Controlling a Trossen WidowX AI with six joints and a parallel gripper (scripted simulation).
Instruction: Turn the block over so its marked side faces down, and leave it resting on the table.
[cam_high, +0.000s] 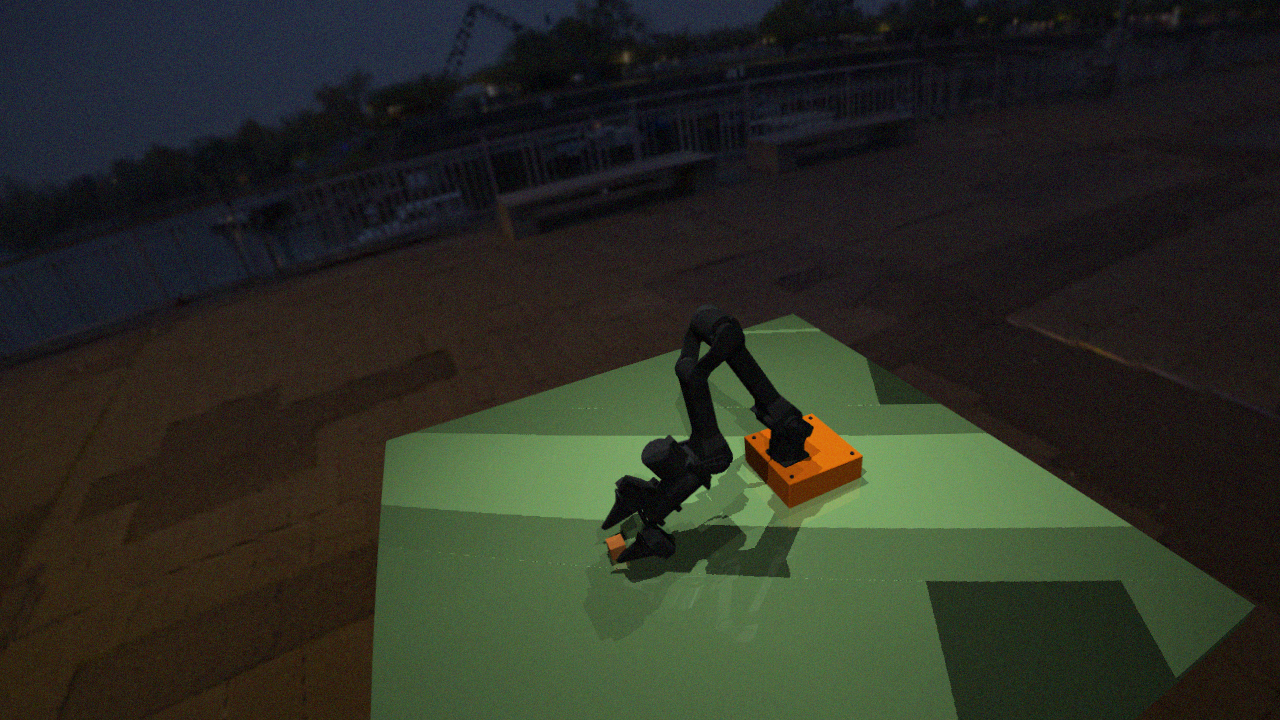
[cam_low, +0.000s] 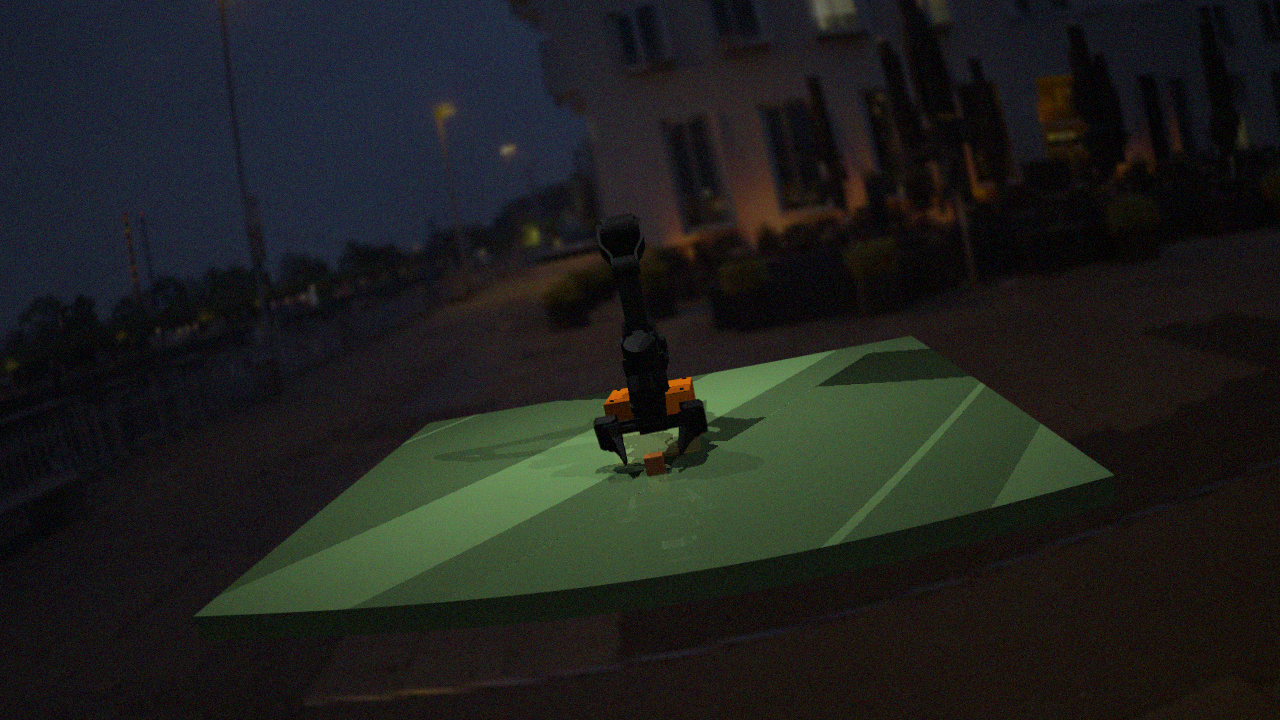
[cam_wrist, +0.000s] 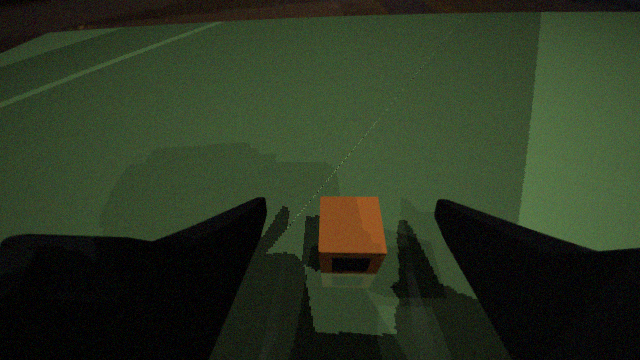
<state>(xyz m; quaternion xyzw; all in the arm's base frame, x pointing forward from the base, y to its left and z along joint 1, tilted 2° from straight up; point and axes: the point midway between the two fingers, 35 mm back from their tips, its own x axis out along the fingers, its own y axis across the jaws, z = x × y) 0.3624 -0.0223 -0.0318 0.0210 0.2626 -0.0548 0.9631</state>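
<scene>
The small orange block lies 20 mm behind my gripper tip and 10 mm below it.
</scene>
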